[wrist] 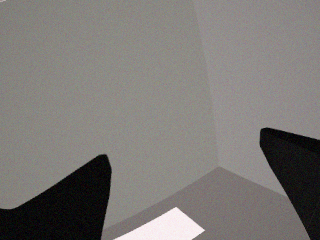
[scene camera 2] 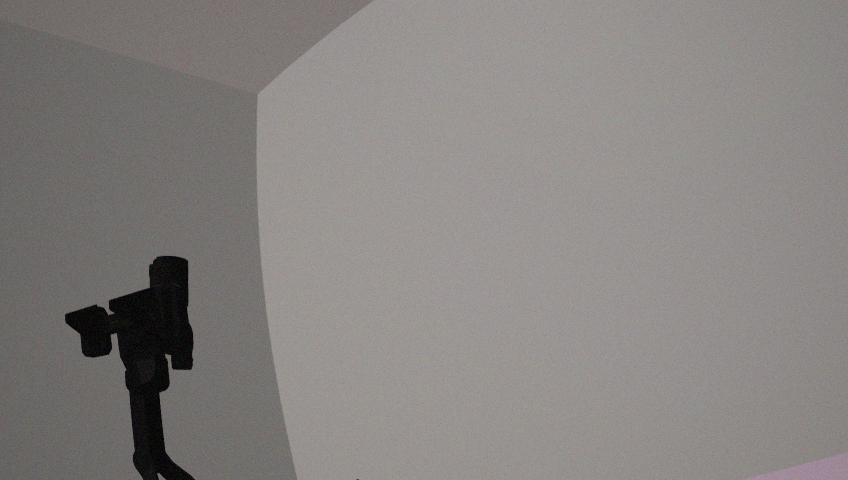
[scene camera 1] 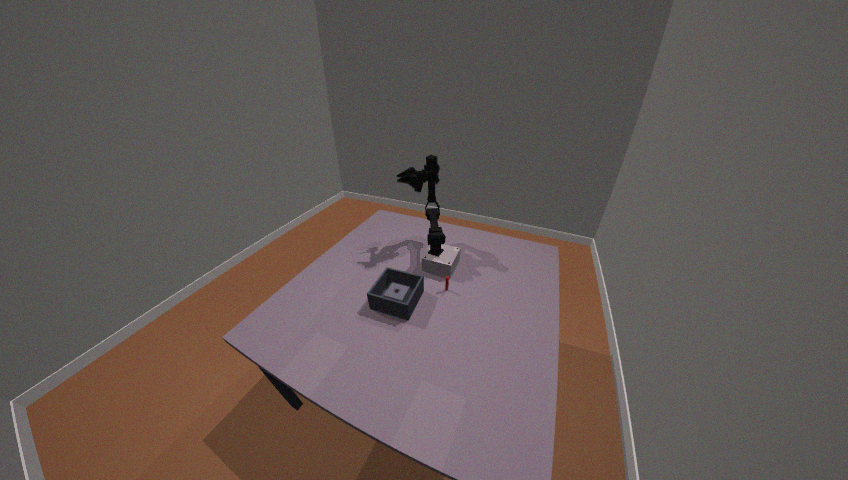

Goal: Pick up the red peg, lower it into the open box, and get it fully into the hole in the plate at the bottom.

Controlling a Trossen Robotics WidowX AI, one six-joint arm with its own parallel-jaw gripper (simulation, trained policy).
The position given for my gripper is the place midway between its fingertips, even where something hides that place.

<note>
In view: my gripper [scene camera 2: 86, 311] and a dark box [scene camera 1: 377, 301].
My gripper shows as well in the wrist view [wrist: 186, 150]. The wrist view misses the dark box: it is out of frame. Scene camera 2 does not show the dark box: it is out of frame.
</note>
